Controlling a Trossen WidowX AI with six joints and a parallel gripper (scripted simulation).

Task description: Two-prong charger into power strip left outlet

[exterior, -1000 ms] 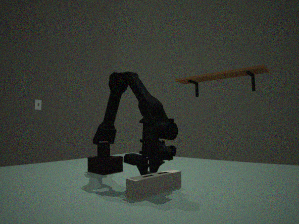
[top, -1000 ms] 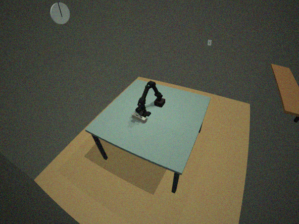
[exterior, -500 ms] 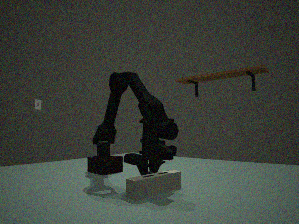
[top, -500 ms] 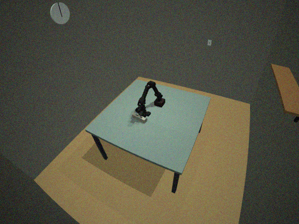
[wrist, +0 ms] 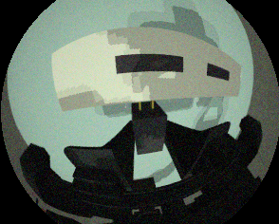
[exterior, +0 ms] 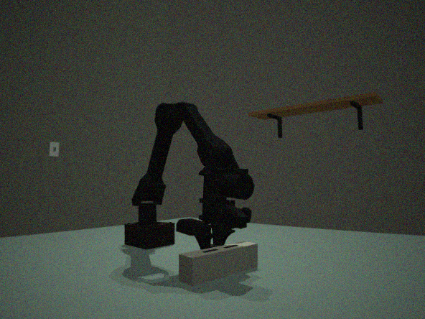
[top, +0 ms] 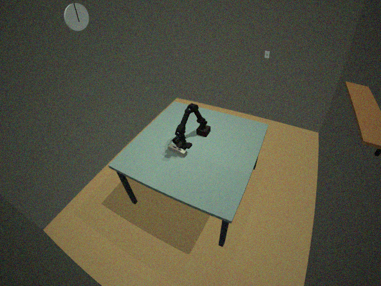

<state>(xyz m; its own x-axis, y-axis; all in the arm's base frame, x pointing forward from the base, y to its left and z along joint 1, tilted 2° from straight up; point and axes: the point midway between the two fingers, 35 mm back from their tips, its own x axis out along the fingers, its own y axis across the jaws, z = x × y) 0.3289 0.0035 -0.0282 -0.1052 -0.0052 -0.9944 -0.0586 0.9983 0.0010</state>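
My gripper tip is 20 mm short of the black two-prong charger and 10 mm below it.
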